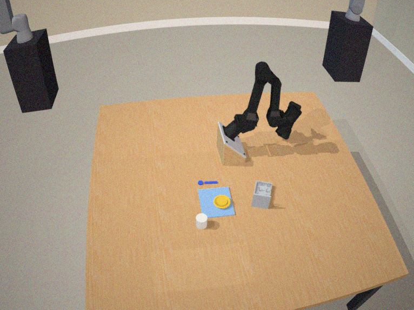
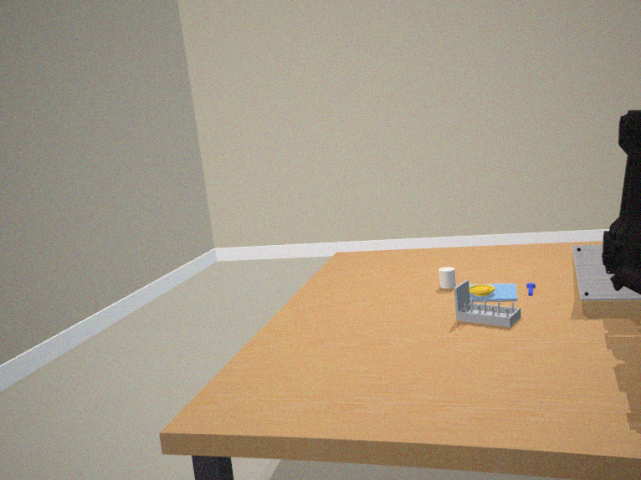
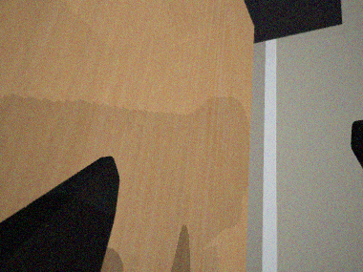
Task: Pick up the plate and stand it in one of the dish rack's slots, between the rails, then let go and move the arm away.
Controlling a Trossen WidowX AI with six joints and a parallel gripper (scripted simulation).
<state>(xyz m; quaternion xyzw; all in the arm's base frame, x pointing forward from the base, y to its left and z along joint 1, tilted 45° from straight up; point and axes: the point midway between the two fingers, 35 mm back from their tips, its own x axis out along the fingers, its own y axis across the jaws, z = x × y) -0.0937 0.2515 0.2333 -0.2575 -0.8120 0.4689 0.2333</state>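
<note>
The yellow plate is 43 cm ahead of my gripper tip, 44 cm to the right of it and 6 cm below it. Round my gripper tip: light blue mat: 42 cm ahead, 46 cm to the right, 8 cm below; then grey dish rack: 41 cm ahead, 27 cm to the right, 6 cm below; then blue spoon: 31 cm ahead, 49 cm to the right, 8 cm below.
</note>
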